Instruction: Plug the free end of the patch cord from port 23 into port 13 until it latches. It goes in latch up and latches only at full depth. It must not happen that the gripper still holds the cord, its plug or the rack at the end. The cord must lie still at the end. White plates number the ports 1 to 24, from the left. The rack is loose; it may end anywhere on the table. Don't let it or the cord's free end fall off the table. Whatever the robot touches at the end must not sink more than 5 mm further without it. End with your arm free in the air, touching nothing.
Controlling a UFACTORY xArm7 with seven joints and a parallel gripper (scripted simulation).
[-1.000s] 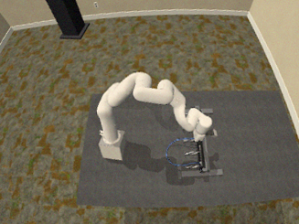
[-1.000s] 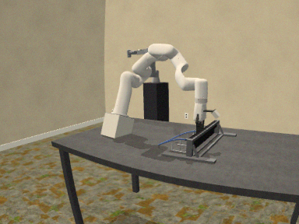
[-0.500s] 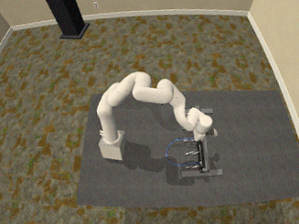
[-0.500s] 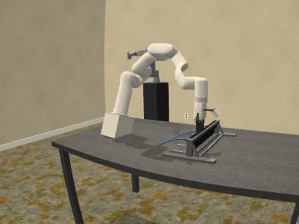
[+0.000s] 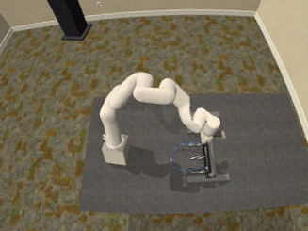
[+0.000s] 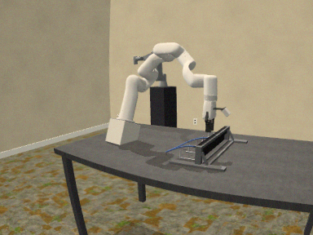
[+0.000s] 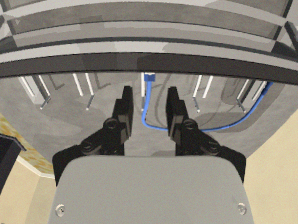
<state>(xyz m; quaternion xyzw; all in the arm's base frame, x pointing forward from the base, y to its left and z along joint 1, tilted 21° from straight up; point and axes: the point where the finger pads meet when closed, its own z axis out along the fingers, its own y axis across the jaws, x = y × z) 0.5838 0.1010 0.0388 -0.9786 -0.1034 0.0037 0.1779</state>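
Now: the plug 6 cm below my hand and 2 cm ahead of it.
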